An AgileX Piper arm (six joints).
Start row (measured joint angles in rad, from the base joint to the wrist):
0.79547, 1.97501, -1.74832, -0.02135, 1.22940, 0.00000
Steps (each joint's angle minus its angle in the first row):
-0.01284, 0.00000, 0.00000, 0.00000, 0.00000, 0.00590
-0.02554, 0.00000, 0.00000, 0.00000, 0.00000, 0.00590
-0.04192, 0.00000, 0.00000, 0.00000, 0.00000, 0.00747
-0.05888, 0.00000, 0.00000, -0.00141, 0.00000, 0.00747
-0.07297, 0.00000, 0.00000, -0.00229, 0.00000, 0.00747
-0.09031, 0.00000, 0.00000, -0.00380, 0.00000, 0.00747
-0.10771, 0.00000, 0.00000, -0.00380, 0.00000, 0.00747
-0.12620, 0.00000, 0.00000, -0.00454, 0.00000, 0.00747
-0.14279, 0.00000, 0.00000, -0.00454, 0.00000, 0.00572
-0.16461, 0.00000, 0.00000, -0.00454, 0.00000, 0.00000
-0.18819, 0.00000, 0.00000, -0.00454, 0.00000, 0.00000
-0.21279, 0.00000, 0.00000, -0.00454, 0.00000, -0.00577
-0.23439, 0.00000, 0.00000, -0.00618, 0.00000, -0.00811
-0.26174, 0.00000, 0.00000, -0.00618, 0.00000, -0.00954
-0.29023, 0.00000, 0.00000, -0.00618, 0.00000, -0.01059
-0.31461, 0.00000, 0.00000, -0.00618, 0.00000, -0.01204
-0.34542, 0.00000, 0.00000, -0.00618, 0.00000, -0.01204
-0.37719, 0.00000, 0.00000, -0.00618, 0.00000, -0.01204
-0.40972, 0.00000, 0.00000, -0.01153, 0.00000, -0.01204
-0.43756, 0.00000, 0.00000, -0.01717, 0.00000, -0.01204
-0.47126, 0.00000, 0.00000, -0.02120, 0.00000, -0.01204
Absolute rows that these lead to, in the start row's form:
0.78263, 1.97501, -1.74832, -0.02135, 1.22940, 0.00590
0.76993, 1.97501, -1.74832, -0.02135, 1.22940, 0.00590
0.75355, 1.97501, -1.74832, -0.02135, 1.22940, 0.00747
0.73659, 1.97501, -1.74832, -0.02276, 1.22940, 0.00747
0.72250, 1.97501, -1.74832, -0.02364, 1.22940, 0.00747
0.70516, 1.97501, -1.74832, -0.02515, 1.22940, 0.00747
0.68776, 1.97501, -1.74832, -0.02515, 1.22940, 0.00747
0.66927, 1.97501, -1.74832, -0.02589, 1.22940, 0.00747
0.65268, 1.97501, -1.74832, -0.02589, 1.22940, 0.00572
0.63086, 1.97501, -1.74832, -0.02589, 1.22940, 0.00000
0.60728, 1.97501, -1.74832, -0.02589, 1.22940, 0.00000
0.58268, 1.97501, -1.74832, -0.02589, 1.22940, -0.00577
0.56108, 1.97501, -1.74832, -0.02753, 1.22940, -0.00811
0.53373, 1.97501, -1.74832, -0.02753, 1.22940, -0.00954
0.50524, 1.97501, -1.74832, -0.02753, 1.22940, -0.01059
0.48086, 1.97501, -1.74832, -0.02753, 1.22940, -0.01204
0.45005, 1.97501, -1.74832, -0.02753, 1.22940, -0.01204
0.41828, 1.97501, -1.74832, -0.02753, 1.22940, -0.01204
0.38575, 1.97501, -1.74832, -0.03288, 1.22940, -0.01204
0.35791, 1.97501, -1.74832, -0.03852, 1.22940, -0.01204
0.32421, 1.97501, -1.74832, -0.04255, 1.22940, -0.01204

